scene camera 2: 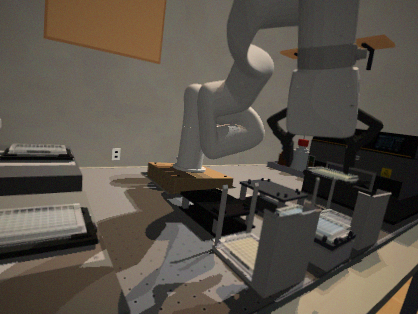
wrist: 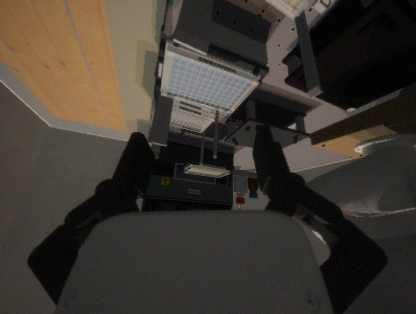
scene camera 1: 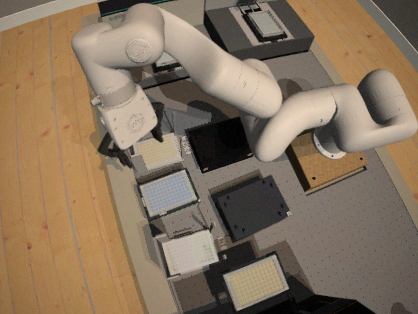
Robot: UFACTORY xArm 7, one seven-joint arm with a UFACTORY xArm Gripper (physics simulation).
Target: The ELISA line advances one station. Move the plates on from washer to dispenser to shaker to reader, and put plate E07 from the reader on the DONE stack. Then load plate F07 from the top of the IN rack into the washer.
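Places are measured from the arm's base along level axes (x ahead, y left, z up), in millimetres.
Pixels of known places: gripper, fingertip midpoint: (scene camera 2: 316,166) (wrist: 201,141) (scene camera 1: 143,152); arm's base at its link origin: (scene camera 2: 188,168) (wrist: 384,143) (scene camera 1: 330,140).
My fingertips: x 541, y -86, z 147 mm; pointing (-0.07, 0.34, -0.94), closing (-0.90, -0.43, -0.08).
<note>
For each thing: its top centre in the pictures, then the offset to it from my fingertips.
- pale yellow plate at its top centre: (scene camera 2: 257,252) (scene camera 1: 156,150) dx -33, dy -74, dz -163 mm
- blue plate at its top centre: (wrist: 206,89) (scene camera 2: 312,217) (scene camera 1: 167,191) dx -23, dy +71, dz -116 mm
- white plate at its top centre: (wrist: 184,120) (scene camera 1: 190,252) (scene camera 2: 343,219) dx -24, dy +230, dz -150 mm
- clear plate at its top centre: (scene camera 2: 39,147) (scene camera 1: 265,21) dx -537, dy -390, dz -74 mm
- black flat device at its top centre: (wrist: 368,80) (scene camera 2: 215,196) (scene camera 1: 226,138) dx -229, dy -26, dz -134 mm
- dark grey platform at its top centre: (scene camera 1: 259,203) (wrist: 268,144) (scene camera 2: 270,183) dx -231, dy +183, dz -115 mm
My gripper (scene camera 1: 142,152) (scene camera 2: 318,166) (wrist: 201,141) is open and empty, pointing down above the rack end of the bench. A pale yellow plate (scene camera 1: 157,151) (scene camera 2: 242,248) lies low in a rack with a grey side panel, under the gripper in scene camera 1. A blue plate (scene camera 1: 168,192) (wrist: 210,82) sits on a dark nest beside it. A white plate (scene camera 1: 190,251) (wrist: 189,118) lies in another rack. Another yellow plate (scene camera 1: 256,282) (scene camera 2: 332,174) (wrist: 207,171) sits on a dark instrument. A clear plate (scene camera 1: 265,22) (scene camera 2: 37,149) sits on a grey instrument. Plate labels are unreadable.
A black flat device (scene camera 1: 220,145) and a dark grey platform (scene camera 1: 251,207) (scene camera 2: 272,189) stand between the racks and the arm's wooden base (scene camera 1: 327,170) (scene camera 2: 190,178). Another plate (scene camera 1: 167,60) (scene camera 2: 42,222) shows partly behind the arm. Upright rack posts (scene camera 2: 221,215) rise near the yellow plate.
</note>
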